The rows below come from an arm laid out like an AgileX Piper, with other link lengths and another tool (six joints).
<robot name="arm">
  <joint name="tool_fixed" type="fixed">
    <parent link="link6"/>
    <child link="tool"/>
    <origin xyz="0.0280 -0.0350 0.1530" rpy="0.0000 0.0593 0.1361"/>
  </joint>
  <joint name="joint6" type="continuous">
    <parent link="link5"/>
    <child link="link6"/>
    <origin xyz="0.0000 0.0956 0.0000" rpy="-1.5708 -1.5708 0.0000"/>
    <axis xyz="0 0 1"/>
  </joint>
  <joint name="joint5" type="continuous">
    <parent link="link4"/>
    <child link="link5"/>
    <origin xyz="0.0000 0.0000 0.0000" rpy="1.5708 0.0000 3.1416"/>
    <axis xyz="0 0 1"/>
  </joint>
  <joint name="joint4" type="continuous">
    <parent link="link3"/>
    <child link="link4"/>
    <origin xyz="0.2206 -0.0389 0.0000" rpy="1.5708 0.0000 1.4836"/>
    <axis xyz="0 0 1"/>
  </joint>
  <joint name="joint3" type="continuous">
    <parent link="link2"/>
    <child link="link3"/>
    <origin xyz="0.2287 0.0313 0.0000" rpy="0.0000 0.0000 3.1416"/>
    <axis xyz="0 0 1"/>
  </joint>
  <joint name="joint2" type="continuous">
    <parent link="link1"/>
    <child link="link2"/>
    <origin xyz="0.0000 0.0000 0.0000" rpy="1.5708 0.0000 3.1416"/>
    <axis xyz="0 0 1"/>
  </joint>
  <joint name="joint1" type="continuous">
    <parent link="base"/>
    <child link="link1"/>
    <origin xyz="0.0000 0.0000 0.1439"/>
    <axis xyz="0 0 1"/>
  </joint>
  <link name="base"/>
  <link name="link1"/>
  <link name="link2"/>
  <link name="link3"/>
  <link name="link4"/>
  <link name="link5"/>
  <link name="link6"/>
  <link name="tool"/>
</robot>
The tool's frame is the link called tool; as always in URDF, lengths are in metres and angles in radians. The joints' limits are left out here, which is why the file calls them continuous.
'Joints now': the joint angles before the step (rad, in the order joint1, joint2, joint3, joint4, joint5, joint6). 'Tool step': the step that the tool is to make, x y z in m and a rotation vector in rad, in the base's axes. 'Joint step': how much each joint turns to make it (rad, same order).
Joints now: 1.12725, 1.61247, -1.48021, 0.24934, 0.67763, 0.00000
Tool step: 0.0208, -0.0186, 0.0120, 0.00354, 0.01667, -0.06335
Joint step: -0.07579, -0.04449, 0.00006, 0.01603, 0.05065, 0.00013
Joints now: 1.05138, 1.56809, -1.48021, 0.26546, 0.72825, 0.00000
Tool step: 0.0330, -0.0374, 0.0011, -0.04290, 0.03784, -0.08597
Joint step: -0.14593, -0.03740, 0.00030, 0.03975, 0.10686, -0.04394
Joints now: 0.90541, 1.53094, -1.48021, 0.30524, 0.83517, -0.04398
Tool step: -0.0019, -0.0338, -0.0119, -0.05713, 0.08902, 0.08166
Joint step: -0.15037, 0.00784, -0.00001, 0.16997, 0.17619, -0.22243
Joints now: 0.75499, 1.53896, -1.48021, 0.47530, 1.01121, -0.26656
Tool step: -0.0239, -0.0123, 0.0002, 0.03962, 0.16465, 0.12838
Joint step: -0.11827, 0.04737, 0.00011, 0.22674, 0.18179, -0.19503
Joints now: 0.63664, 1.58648, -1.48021, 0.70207, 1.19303, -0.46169
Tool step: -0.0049, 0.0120, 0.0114, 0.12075, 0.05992, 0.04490
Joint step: -0.04603, 0.03071, 0.02439, 0.17637, 0.01578, -0.13068
